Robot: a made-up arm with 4 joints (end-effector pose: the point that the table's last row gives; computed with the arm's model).
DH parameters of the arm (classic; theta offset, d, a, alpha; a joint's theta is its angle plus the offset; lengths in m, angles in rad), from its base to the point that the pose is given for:
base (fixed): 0 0.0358 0 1.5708
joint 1: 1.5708 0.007 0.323 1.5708
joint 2: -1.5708 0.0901 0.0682 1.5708
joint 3: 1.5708 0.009 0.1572 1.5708
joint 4: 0 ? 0.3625 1.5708
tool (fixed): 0 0.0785 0 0
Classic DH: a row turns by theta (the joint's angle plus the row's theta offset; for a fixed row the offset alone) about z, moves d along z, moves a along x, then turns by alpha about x.
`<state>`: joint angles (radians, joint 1 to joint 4).
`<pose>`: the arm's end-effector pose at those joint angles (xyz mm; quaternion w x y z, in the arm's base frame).
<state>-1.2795 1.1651 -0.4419 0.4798</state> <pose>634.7 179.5 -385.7 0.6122 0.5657 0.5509 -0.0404</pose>
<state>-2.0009 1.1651 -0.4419 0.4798</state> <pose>198.2 179.5 -699.9 0.3784 0.5150 0.7316 -0.2374</pose>
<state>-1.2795 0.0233 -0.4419 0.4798</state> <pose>380.5 219.6 -461.9 0.6238 0.0958 0.7501 0.1974</pose>
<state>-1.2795 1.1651 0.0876 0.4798</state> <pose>398.5 72.2 -467.9 0.5132 0.4920 0.6582 -0.2476</pose>
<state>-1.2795 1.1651 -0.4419 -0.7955</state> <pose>688.4 -225.7 -218.5 0.8199 0.4305 0.0782 -0.3692</pose>
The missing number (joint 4, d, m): -0.0711
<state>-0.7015 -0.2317 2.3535 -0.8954</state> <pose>284.2 -40.2 663.2 0.3692 -0.6879 -0.1431 -0.6082</pose>
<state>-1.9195 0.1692 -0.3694 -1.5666</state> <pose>571.1 -36.2 -374.6 0.9670 0.1661 0.1567 -0.1132</pose>
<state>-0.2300 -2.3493 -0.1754 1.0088</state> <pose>605.4 -251.8 371.5 0.2661 -0.8630 0.2889 -0.3176</pose>
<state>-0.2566 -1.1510 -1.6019 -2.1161</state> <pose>274.1 219.4 433.4 0.6624 0.4163 -0.2343 0.5771</pose>
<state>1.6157 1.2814 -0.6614 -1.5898</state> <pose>-485.4 -328.3 204.6 0.2182 -0.5619 0.7517 -0.2676</pose>
